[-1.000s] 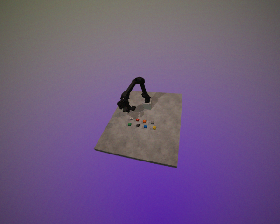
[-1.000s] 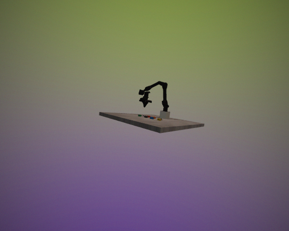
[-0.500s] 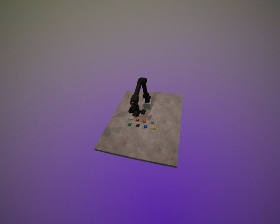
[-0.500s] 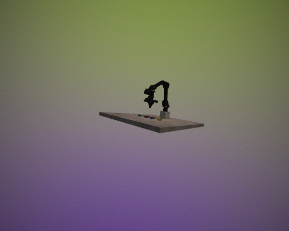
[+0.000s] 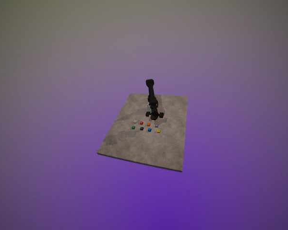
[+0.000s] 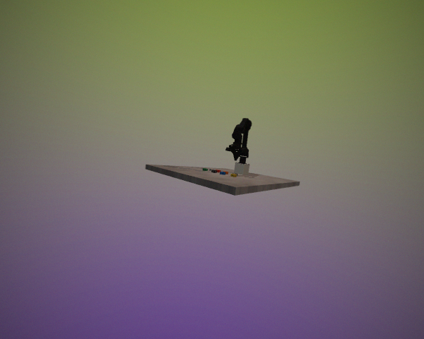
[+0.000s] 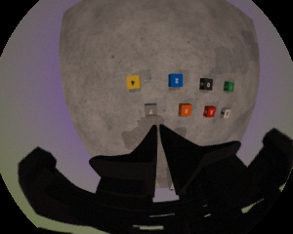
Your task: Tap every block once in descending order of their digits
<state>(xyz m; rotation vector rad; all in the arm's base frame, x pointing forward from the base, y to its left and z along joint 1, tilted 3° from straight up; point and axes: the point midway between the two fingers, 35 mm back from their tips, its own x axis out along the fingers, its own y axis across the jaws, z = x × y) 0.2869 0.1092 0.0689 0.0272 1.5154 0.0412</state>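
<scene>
My gripper tip is 11 cm above the grey block, 1 cm to the right of it and 1 cm past it. Round my gripper tip: yellow block 11 cm below, 6 cm ahead, 5 cm to the left; orange block 11 cm below, 9 cm to the right, 2 cm behind; blue block 11 cm below, 6 cm to the right, 6 cm ahead.
</scene>
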